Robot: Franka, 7 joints.
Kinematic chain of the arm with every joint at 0, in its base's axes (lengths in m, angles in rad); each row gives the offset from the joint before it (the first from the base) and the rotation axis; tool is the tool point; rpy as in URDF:
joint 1: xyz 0 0 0.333 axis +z
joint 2: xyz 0 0 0 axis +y
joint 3: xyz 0 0 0.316 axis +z
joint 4: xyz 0.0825 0 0 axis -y
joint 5: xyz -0.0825 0 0.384 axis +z
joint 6: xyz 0 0 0 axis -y
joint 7: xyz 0.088 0 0 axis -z
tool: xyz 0 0 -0.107 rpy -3.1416 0 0
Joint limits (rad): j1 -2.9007..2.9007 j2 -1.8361..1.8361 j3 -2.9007..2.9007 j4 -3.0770..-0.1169 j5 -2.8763..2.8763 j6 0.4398..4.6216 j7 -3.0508..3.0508
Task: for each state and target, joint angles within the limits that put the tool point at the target. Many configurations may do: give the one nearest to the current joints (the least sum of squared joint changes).
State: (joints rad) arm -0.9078 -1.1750 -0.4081 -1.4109 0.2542 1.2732 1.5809
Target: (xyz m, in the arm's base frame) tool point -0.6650 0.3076 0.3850
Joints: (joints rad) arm -1.0130 -1.8361 -1.1078 -0.8729 0.0785 1.3990 1.5809
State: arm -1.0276 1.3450 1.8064 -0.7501 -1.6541 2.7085 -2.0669
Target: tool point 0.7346 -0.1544 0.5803
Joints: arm -0.9506 1.3839 1.7517 -1.1649 -1.7082 2.7998 -2.0669
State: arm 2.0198 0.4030 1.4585 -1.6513 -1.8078 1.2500 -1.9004
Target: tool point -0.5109 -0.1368 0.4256
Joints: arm 2.2026 0.4286 1.5606 -2.1383 -1.6515 1.2148 -1.9004
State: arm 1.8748 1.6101 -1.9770 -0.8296 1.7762 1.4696 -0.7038
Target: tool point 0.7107 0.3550 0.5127
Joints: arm 1.0080 1.4348 -1.9727 -0.9216 1.8321 1.7941 -0.7038
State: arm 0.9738 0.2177 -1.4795 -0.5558 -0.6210 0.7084 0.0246
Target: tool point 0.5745 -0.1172 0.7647
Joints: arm 0.5494 0.6897 -1.2548 -0.7609 -0.5701 1.1994 0.0246
